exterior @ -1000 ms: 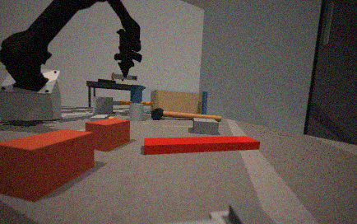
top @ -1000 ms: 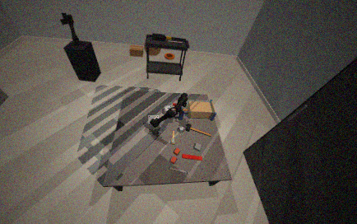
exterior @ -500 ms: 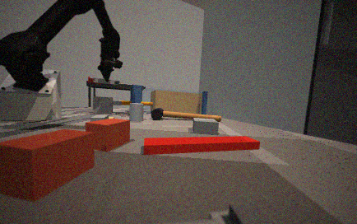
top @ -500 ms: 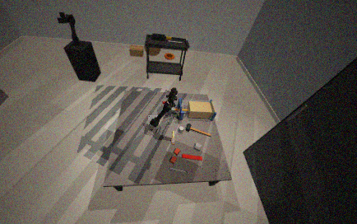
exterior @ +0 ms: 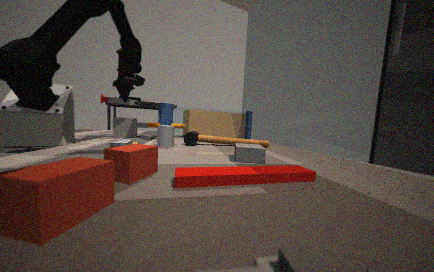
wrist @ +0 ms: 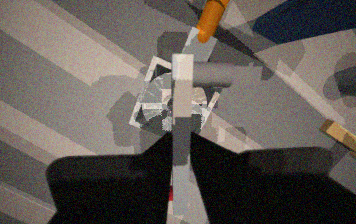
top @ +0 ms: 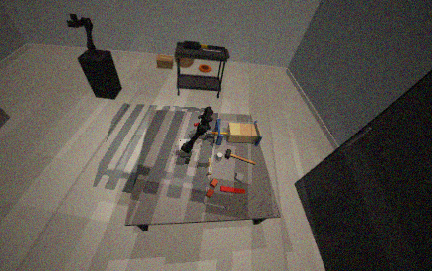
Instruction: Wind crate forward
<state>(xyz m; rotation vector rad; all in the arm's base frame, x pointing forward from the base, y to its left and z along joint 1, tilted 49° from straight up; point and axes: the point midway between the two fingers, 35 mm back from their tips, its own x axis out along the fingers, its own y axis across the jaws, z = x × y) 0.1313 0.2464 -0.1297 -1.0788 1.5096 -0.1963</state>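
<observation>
My gripper tip is now 6 cm past the red knob and 1 cm to the right of it. Also, from my gripper tip: winch handle 2 cm behind; then grey winch 1 cm behind, 13 cm below; then blue frame 16 cm ahead, 3 cm to the left, 6 cm below.
</observation>
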